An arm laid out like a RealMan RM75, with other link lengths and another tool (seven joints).
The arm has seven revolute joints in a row. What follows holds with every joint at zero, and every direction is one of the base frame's. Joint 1 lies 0.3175 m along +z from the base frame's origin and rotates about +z. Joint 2 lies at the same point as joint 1 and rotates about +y. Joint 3 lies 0.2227 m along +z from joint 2 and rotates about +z. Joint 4 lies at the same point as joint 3 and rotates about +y. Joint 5 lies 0.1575 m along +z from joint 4 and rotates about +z. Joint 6 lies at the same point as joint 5 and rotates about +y. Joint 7 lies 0.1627 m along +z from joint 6 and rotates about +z. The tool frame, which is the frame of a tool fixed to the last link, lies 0.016 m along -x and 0.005 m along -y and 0.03 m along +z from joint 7; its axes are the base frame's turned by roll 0.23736, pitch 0 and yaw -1.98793 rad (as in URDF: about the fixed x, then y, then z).
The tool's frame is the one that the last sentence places.
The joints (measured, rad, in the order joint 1, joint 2, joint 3, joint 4, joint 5, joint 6, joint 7), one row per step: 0.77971, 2.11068, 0.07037, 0.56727, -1.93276, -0.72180, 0.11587; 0.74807, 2.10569, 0.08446, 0.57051, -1.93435, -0.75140, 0.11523; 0.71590, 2.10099, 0.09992, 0.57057, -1.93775, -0.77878, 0.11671; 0.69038, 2.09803, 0.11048, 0.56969, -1.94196, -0.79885, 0.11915; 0.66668, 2.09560, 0.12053, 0.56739, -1.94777, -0.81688, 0.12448; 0.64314, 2.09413, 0.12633, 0.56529, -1.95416, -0.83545, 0.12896; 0.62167, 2.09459, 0.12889, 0.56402, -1.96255, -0.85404, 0.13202
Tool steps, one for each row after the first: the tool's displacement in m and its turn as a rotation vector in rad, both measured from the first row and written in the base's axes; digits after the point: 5 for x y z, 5 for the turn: 0.00466, 0.00035, 0.00618, 0.02196, 0.02991, -0.02371; 0.01051, 0.00101, 0.01259, 0.04557, 0.05641, -0.04945; 0.01555, 0.00084, 0.01713, 0.06226, 0.07467, -0.06915; 0.02054, 0.00055, 0.02128, 0.07699, 0.09119, -0.08822; 0.02526, -0.00096, 0.02460, 0.08871, 0.10566, -0.10358; 0.02851, -0.00368, 0.02672, 0.09633, 0.11895, -0.11254
